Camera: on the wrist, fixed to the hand. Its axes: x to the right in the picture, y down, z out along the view.
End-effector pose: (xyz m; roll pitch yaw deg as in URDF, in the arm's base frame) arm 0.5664 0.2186 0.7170 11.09 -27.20 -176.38
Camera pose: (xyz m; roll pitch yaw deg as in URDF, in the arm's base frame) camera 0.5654 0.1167 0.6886 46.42 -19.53 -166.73
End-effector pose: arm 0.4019 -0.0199 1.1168 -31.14 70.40 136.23
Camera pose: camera 0.4257 -0.1201 1.0928 20.37 81.77 148.87
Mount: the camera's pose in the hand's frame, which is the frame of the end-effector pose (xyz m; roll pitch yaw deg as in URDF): -0.0064 0.0942 -0.0477 39.77 8.94 7.59
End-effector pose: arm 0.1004 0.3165 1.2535 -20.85 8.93 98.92
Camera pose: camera 0.0331 0.2873 1.1773 19.34 19.96 102.98
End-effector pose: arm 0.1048 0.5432 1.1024 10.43 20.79 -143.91
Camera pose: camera 0.1779 0.4711 1.0768 53.83 27.93 -133.71
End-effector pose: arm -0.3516 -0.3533 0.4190 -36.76 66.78 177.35
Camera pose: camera -0.2644 -0.4043 0.3876 5.58 78.45 -179.35
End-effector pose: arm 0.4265 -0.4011 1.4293 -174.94 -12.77 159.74
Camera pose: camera 0.4744 -0.3143 1.4661 -133.19 -20.87 150.90
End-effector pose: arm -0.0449 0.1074 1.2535 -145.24 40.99 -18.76
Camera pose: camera -0.0921 0.0130 1.2467 -115.03 37.02 -32.95
